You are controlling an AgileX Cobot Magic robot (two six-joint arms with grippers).
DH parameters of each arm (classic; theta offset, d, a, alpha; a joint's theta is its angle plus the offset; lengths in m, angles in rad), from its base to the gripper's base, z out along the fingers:
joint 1: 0 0.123 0 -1.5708
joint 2: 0.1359 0 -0.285 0
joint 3: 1.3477 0 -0.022 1.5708
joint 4: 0 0.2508 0 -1.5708
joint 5: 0 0 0.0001 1.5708
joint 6: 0 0.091 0 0
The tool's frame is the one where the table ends.
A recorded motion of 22 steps. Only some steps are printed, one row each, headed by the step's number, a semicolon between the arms.
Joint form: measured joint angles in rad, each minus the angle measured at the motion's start. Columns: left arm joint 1, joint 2, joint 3, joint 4, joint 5, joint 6; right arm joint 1, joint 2, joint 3, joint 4, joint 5, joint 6.
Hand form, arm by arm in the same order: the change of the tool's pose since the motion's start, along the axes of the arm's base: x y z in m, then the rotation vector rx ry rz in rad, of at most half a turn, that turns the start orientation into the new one. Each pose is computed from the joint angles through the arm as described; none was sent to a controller.
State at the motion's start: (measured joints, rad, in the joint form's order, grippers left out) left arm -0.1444 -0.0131 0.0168 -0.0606 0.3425 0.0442; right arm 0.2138 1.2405 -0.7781 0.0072 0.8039 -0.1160
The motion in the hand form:
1: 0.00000 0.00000 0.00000 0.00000 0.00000 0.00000; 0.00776 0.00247 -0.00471 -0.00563 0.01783 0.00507
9: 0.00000 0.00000 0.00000 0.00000 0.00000 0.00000; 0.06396 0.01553 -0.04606 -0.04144 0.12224 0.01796
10: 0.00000 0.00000 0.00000 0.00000 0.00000 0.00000; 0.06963 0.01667 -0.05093 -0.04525 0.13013 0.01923
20: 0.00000 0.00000 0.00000 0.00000 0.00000 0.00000; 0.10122 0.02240 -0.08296 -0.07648 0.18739 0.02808
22: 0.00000 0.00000 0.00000 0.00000 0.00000 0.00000; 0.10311 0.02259 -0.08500 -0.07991 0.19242 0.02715
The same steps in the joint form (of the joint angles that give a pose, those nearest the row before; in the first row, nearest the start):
1: 0.0000 0.0000 0.0000 0.0000 0.0000 0.0000; 0.0038 0.0412 -0.0158 -0.0015 -0.0068 -0.0008
9: 0.0000 0.0000 0.0000 0.0000 0.0000 0.0000; 0.0089 0.3350 -0.1424 -0.0148 -0.0642 -0.0025
10: 0.0000 0.0000 0.0000 0.0000 0.0000 0.0000; 0.0089 0.3645 -0.1568 -0.0172 -0.0708 -0.0025
20: 0.0000 0.0000 0.0000 0.0000 0.0000 0.0000; 0.0089 0.5402 -0.2492 -0.0407 -0.0915 0.0021
22: 0.0000 0.0000 0.0000 0.0000 0.0000 0.0000; 0.0089 0.5513 -0.2561 -0.0444 -0.0900 0.0053

